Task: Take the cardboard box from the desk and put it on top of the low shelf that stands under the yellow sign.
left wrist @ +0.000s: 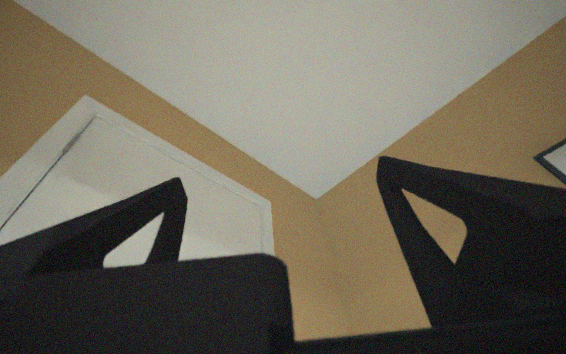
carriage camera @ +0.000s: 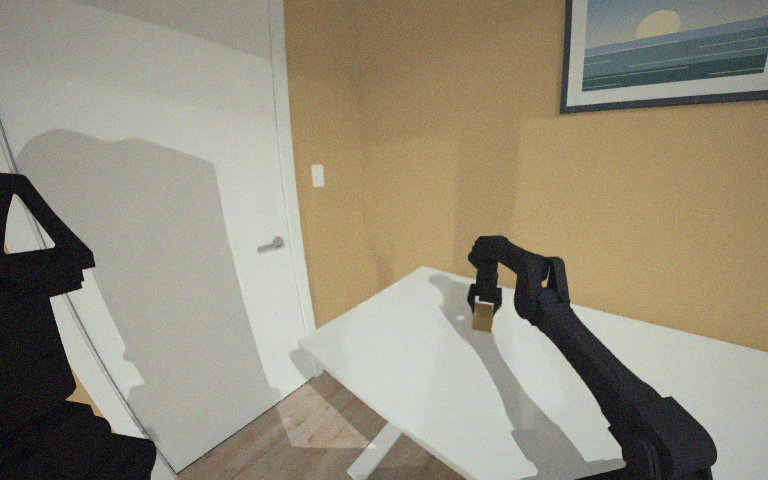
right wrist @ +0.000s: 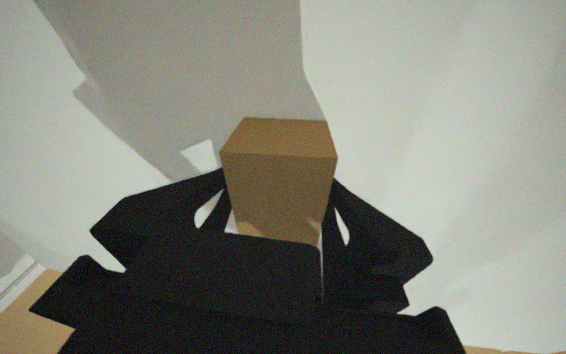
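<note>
The small brown cardboard box is upright at the white desk, near its far corner. My right gripper points down and is shut on the box, with one finger against each of two opposite sides. Whether the box's underside touches the desk cannot be told. My left gripper is open and empty, raised and facing the upper walls and ceiling; part of it shows at the left edge of the carriage view. The low shelf and the yellow sign do not show.
A white door with a handle stands left of the desk. A light switch and a framed picture are on the tan walls. A white desk leg stands over the wooden floor.
</note>
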